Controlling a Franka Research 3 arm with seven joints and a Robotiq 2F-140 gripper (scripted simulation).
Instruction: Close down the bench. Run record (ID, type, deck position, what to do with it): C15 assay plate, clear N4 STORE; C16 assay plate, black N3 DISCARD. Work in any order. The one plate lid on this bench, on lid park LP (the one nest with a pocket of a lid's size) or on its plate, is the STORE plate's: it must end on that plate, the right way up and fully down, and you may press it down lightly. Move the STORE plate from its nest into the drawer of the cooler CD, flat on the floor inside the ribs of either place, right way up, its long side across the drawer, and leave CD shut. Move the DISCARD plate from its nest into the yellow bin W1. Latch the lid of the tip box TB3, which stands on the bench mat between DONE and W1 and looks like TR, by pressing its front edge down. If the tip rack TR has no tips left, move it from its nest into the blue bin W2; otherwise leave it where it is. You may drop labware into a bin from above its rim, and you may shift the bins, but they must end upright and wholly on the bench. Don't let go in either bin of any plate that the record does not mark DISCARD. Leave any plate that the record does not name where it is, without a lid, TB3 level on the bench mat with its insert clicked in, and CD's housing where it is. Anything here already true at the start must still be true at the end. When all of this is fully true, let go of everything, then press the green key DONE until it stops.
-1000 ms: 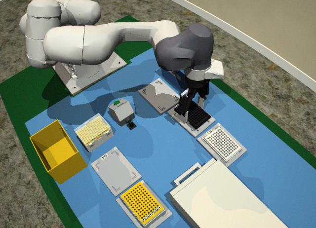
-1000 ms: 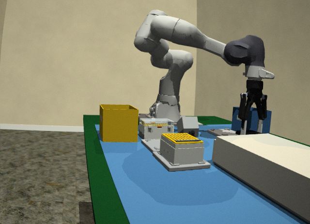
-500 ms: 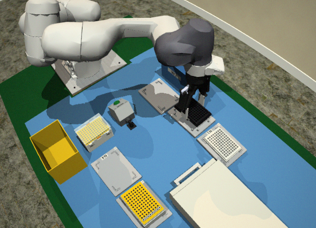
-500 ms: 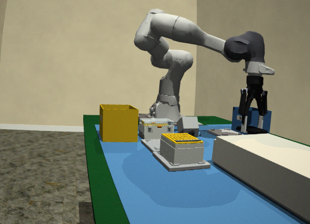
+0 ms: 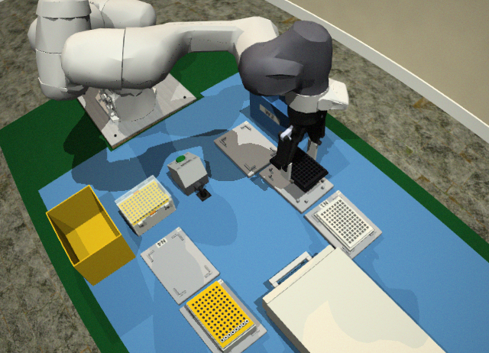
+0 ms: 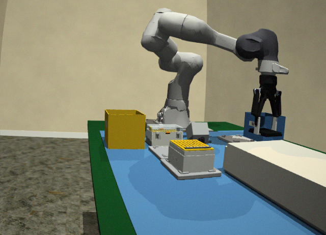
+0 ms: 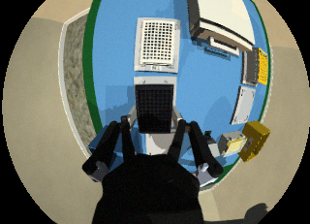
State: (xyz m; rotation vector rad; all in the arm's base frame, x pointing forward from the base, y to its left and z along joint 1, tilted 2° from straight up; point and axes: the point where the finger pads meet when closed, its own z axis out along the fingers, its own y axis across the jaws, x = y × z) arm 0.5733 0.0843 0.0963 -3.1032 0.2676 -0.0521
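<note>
The nest N3 is 80 mm below my hand. Also, from my hand: black plate (20 mm below); white plate (170 mm ahead, 40 mm to the right, 70 mm below); lid park (170 mm behind, 80 mm below).
</note>
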